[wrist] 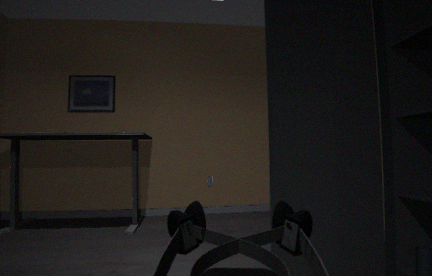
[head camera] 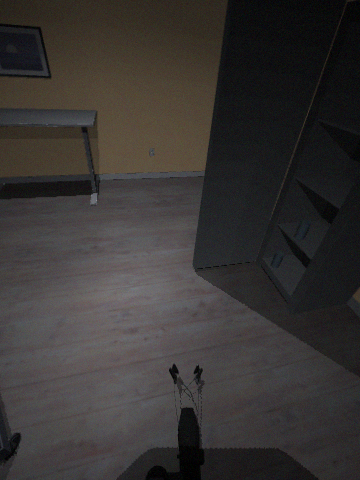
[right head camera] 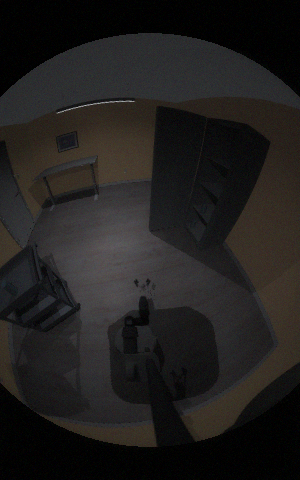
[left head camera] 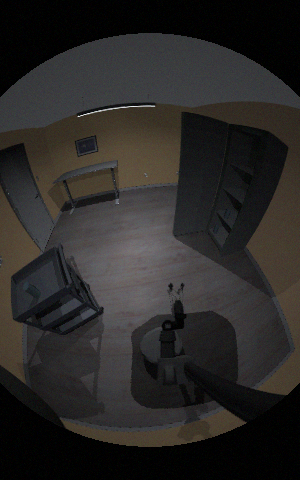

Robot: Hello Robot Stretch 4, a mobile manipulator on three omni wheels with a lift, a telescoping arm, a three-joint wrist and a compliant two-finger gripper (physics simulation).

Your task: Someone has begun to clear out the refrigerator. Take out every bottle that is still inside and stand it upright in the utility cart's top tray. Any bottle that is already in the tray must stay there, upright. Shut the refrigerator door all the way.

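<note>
The refrigerator [head camera: 330, 260] [left head camera: 265, 190] [right head camera: 245, 185] stands at the right, its door [head camera: 250, 150] [left head camera: 200, 180] [right head camera: 175, 175] [wrist: 325, 125] wide open to the left. Inside, one dim bluish bottle [head camera: 302, 229] [left head camera: 227, 212] stands on the second-lowest shelf and another bottle [head camera: 277, 259] [left head camera: 216, 230] stands at the bottom. The utility cart [left head camera: 62, 267] [right head camera: 38, 265] is at the left; a teal bottle [left head camera: 31, 292] [right head camera: 10, 286] is in its top tray and looks upright, though dimly seen. My gripper [head camera: 186, 373] [left head camera: 176, 286] [right head camera: 142, 282] [wrist: 238, 218] is open and empty, over the floor, away from refrigerator and cart.
A narrow table [head camera: 47, 117] [left head camera: 95, 170] [right head camera: 72, 166] [wrist: 75, 135] stands against the far wall, below a framed picture [head camera: 22, 50] [wrist: 91, 93]. A grey room door [left head camera: 27, 200] is at the far left. Floor [head camera: 115, 300] lies between my base and the refrigerator.
</note>
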